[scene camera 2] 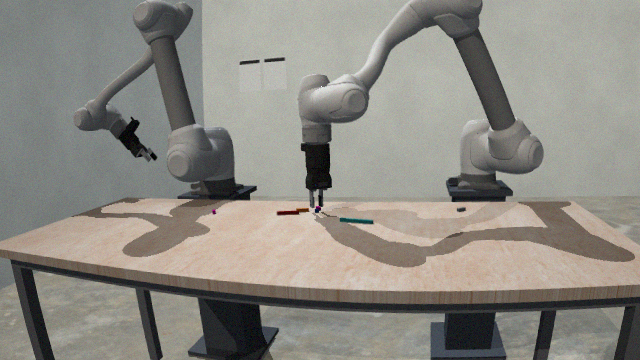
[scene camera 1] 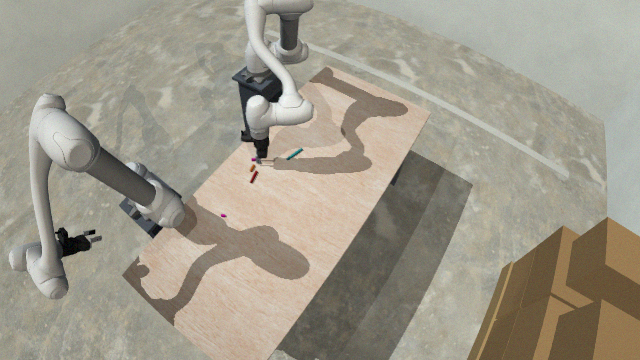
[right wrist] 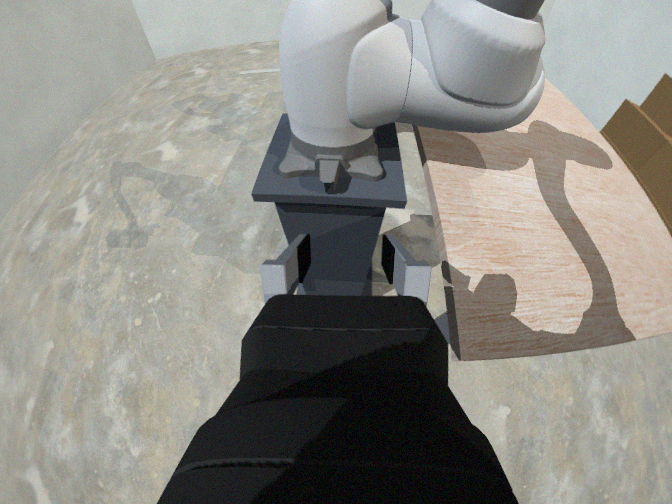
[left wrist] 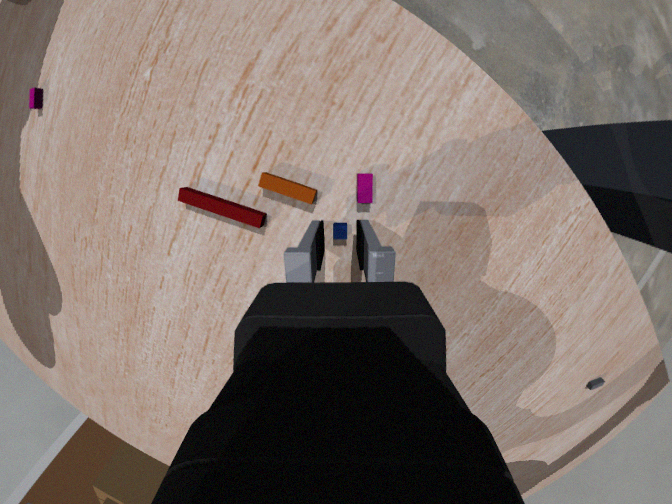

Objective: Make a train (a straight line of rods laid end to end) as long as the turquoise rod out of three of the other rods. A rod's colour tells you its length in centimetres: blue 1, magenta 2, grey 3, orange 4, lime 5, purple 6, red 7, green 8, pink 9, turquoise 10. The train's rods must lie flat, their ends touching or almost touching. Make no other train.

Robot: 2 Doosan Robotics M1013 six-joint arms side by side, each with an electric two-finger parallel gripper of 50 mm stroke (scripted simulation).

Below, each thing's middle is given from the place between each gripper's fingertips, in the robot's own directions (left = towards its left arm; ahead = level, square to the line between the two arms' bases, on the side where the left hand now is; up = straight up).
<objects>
The orange rod (left wrist: 277, 184) lies 1 cm behind my left hand (scene camera 2: 316, 206), 5 cm to the right of it and 3 cm below it. Round my left hand: red rod (left wrist: 235, 211): 2 cm ahead, 9 cm to the right, 3 cm below.
Now: the red rod 440 mm ahead of my right hand, 700 mm to the left of it and 150 mm below it. From my right hand the other things lie so: orange rod: 400 mm ahead, 740 mm to the left, 150 mm below.
</objects>
